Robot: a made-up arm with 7 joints.
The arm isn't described. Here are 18 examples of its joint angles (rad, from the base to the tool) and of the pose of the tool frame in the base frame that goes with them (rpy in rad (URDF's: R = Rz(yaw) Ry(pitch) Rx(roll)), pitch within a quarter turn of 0, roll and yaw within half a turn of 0; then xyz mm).
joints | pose
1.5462 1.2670 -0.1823 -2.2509 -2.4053 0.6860 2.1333 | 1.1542 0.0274 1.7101 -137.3 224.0 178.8
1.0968 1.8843 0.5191 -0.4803 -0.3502 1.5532 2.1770 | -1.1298 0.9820 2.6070 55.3 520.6 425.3
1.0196 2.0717 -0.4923 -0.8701 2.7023 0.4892 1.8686 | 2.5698 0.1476 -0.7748 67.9 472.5 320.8
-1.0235 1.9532 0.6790 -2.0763 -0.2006 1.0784 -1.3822 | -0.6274 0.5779 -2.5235 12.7 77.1 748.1
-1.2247 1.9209 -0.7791 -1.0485 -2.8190 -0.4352 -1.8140 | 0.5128 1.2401 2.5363 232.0 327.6 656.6
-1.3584 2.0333 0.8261 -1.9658 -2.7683 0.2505 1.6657 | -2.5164 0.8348 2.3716 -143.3 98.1 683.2
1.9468 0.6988 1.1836 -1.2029 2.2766 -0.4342 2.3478 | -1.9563 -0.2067 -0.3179 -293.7 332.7 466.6
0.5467 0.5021 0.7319 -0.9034 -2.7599 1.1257 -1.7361 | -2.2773 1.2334 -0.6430 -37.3 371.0 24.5
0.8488 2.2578 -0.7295 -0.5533 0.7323 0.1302 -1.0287 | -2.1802 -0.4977 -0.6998 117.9 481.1 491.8
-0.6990 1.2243 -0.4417 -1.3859 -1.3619 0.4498 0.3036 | -0.7147 -0.5427 2.8517 408.4 218.6 423.9
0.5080 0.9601 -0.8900 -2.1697 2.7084 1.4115 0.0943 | -1.7439 -0.0027 2.3623 24.1 61.9 77.2
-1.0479 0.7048 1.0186 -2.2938 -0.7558 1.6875 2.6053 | -2.1930 -1.0270 -0.6376 190.5 203.2 616.0
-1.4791 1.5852 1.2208 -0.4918 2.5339 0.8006 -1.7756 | -1.4574 0.1033 0.3901 71.2 444.6 668.3
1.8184 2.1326 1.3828 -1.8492 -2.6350 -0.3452 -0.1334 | 2.9020 0.1691 -2.2126 216.9 207.6 312.5
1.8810 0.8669 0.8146 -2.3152 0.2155 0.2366 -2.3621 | 3.0590 -0.4760 -0.8793 -143.1 256.4 299.8
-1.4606 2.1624 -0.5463 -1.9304 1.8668 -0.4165 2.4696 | -1.6463 0.6416 -2.3999 148.6 140.3 691.6
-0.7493 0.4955 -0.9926 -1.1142 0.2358 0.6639 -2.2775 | 3.0176 -0.9091 -1.3951 414.3 -69.7 161.4
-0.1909 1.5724 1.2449 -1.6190 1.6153 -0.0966 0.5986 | -0.9484 0.4685 -0.1432 158.4 289.9 640.4
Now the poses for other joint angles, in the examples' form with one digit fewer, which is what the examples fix.
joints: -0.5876 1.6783 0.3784 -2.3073 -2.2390 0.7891 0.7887
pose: -2.230 0.240 2.307 183 116 609
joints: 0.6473 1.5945 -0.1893 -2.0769 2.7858 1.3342 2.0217
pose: 0.246 -0.924 0.272 159 245 212
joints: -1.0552 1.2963 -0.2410 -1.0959 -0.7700 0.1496 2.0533
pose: -0.231 1.170 1.195 396 280 564
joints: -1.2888 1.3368 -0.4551 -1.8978 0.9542 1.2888 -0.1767
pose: 0.814 -0.092 1.929 332 64 637
